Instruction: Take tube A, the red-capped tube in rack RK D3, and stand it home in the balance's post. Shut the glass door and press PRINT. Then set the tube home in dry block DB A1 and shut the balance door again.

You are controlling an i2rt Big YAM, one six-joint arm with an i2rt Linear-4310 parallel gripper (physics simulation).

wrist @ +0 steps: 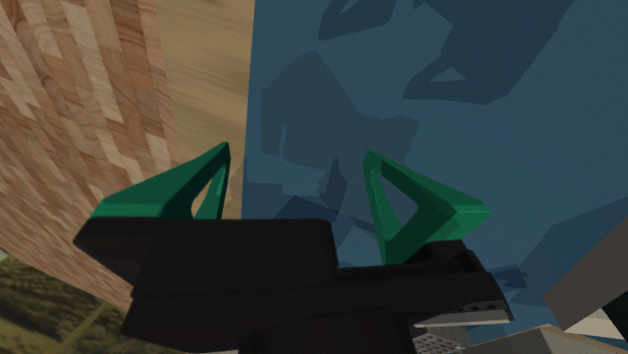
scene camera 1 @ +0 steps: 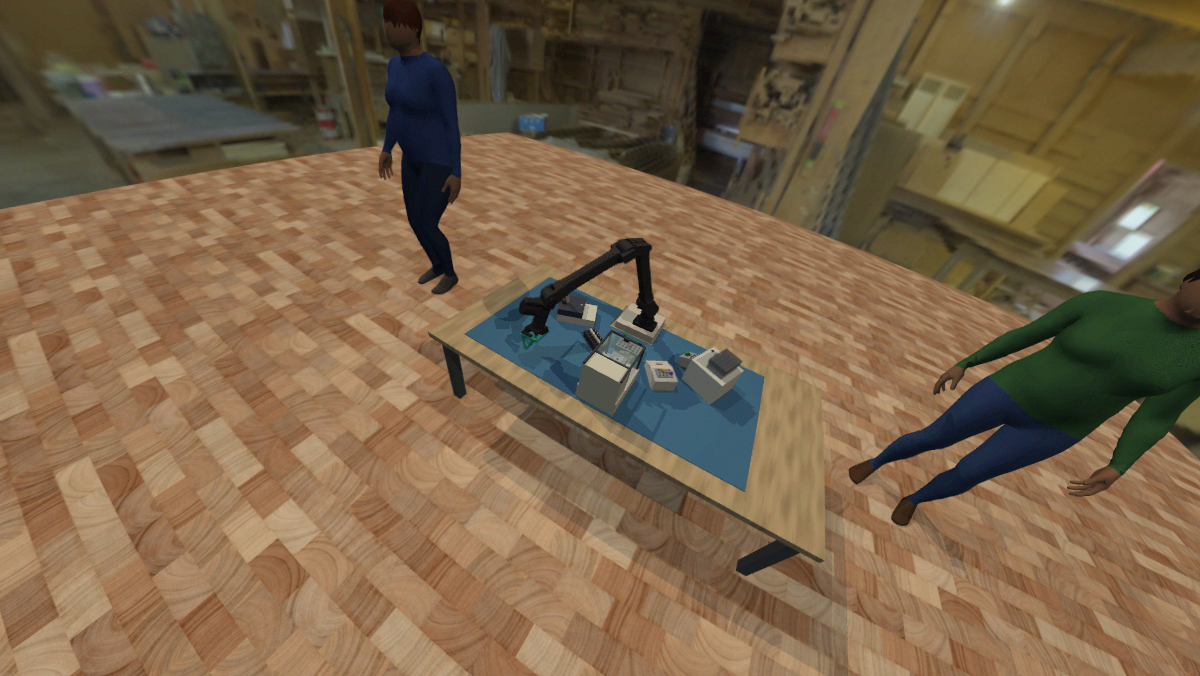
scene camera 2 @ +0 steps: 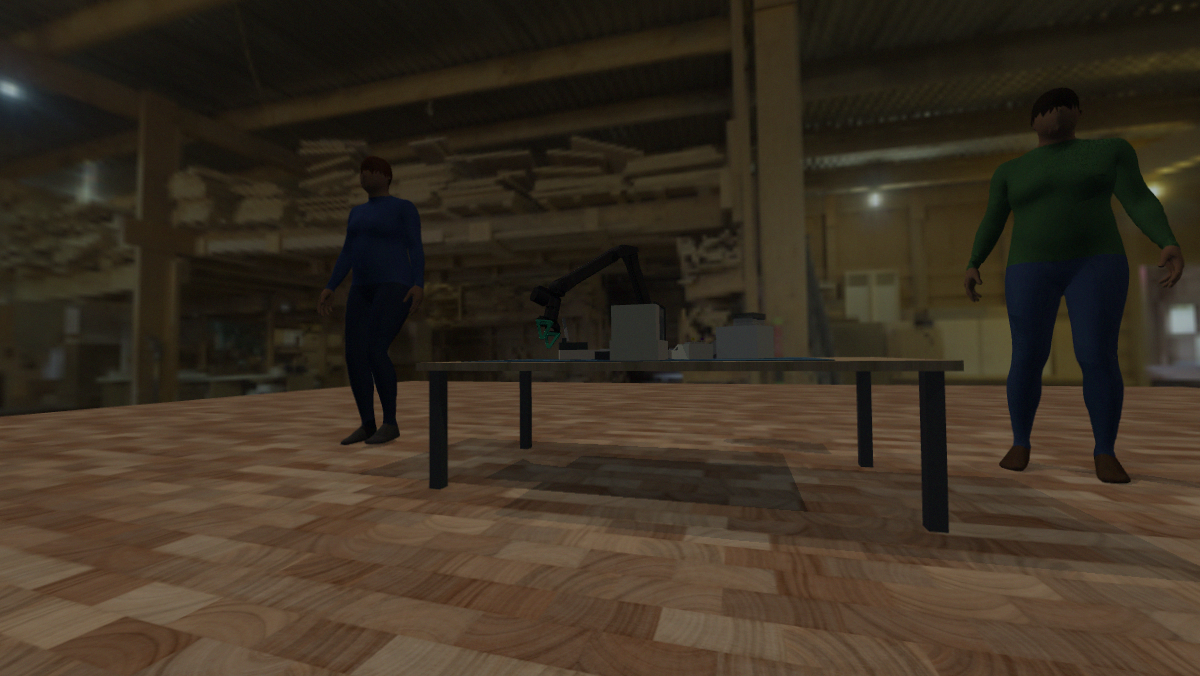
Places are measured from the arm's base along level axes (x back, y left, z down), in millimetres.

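Where they show: gripper, fingertip midpoint: [wrist: 301,153] [scene camera 1: 530,346] [scene camera 2: 545,343]; arm's base at its link origin: [scene camera 1: 644,324].
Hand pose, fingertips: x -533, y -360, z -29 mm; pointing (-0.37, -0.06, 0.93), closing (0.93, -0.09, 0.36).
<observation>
Things, the pixels of their centre, and the offset from my fingertips. "pt": a spot on its surface instead. Level surfaces: height alone.
- blue mat at its surface level: dz +67 mm
- small black rack-like block at the middle of its body: [wrist: 452,306] [scene camera 2: 609,354] [scene camera 1: 594,339] dx +267, dy +195, dz +44 mm
- large pale box with a glass-walled chamber, surface spot: [scene camera 1: 625,348] pt dx +104, dy +393, dz -141 mm
- low white unit with a dark top, body centre: [scene camera 2: 580,348] [scene camera 1: 578,309] dx +396, dy +16, dz +16 mm
- small white device with a keypad, body centre: [scene camera 2: 691,350] [scene camera 1: 660,373] dx +246, dy +557, dz +32 mm
- white box with a dark lid, body centre: [scene camera 2: 735,336] [scene camera 1: 707,364] dx +373, dy +735, dz -28 mm
My gripper [scene camera 1: 531,341] [scene camera 2: 548,335] [wrist: 301,153] is open and empty, its green fingers wide apart above the left part of the blue mat [scene camera 1: 696,434] [wrist: 500,150]. The red-capped tube is too small or hidden to make out. A small black rack-like block [scene camera 1: 592,337] stands right of the gripper, beside a large pale box with a glass-walled chamber [scene camera 1: 625,348], which looks like the balance. I cannot read the rack labels or tell how its door stands. A low white unit with a dark top [scene camera 1: 577,312] stands just behind and right of the gripper; I cannot tell whether it is the dry block.
A small white device with a keypad [scene camera 1: 661,376] and a white box with a dark lid [scene camera 1: 712,374] [scene camera 2: 744,340] stand farther right. The arm's base [scene camera 1: 639,324] is at the table's back. In the wrist view, a grey-sided unit [wrist: 590,275] shows at the lower right.
</observation>
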